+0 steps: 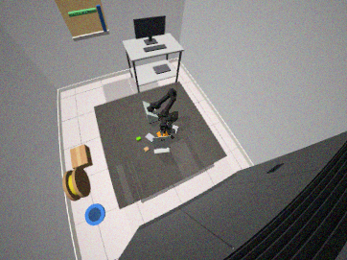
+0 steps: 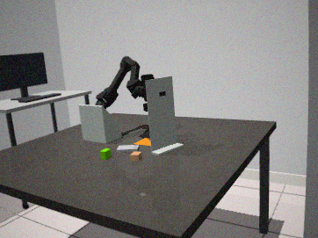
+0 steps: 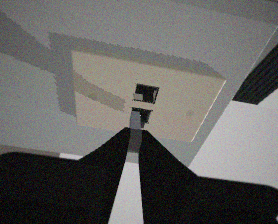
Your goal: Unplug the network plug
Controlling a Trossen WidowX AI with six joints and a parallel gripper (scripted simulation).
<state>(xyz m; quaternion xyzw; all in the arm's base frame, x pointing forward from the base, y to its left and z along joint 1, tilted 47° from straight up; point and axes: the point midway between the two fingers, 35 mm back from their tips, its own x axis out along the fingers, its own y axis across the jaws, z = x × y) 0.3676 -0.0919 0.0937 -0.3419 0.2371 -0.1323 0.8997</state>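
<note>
Right now the orange marked square is 270 mm below my gripper tip, 110 mm behind it and 70 mm to the left of it. Also, from my gripper tip: upright panel 110 mm below, 40 mm ahead, 10 mm to the right; grey network plug 10 mm ahead.
</note>
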